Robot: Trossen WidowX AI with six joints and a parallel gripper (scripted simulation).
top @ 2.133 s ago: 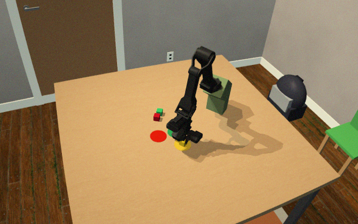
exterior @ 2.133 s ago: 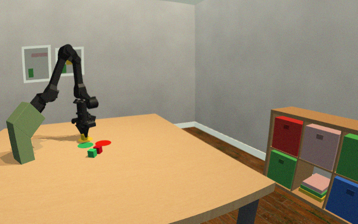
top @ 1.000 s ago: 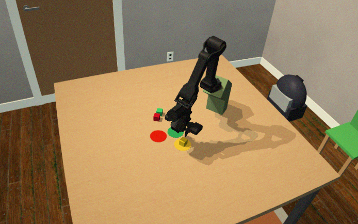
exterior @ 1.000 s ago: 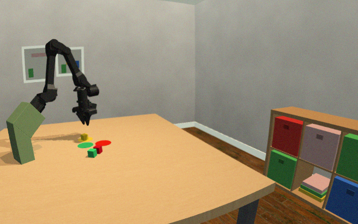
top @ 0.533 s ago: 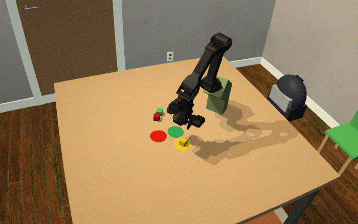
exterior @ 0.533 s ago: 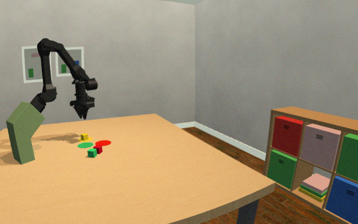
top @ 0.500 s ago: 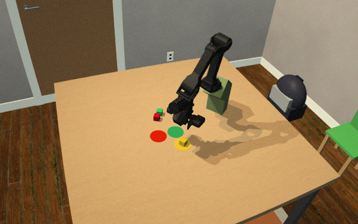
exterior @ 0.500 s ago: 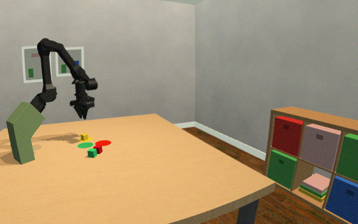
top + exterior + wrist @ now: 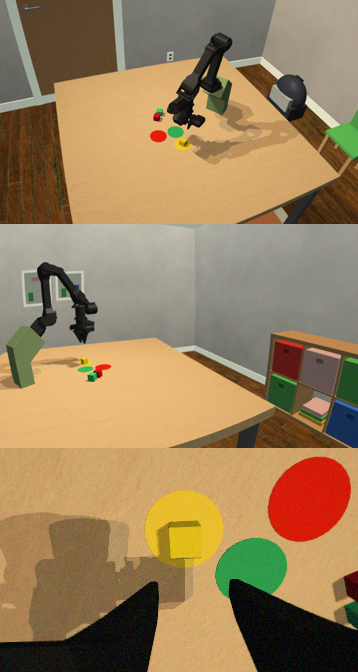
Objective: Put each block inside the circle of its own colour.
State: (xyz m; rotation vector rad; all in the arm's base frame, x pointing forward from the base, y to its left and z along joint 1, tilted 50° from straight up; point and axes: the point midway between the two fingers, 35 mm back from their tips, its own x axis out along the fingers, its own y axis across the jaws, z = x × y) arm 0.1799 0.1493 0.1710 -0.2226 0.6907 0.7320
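Right now the red block is 190 mm to the right of my hand, 140 mm below it and 140 mm ahead of it. Also, from my hand: green circle 160 mm below, 90 mm to the right, 40 mm ahead; then yellow circle 160 mm below; then yellow block 140 mm below.
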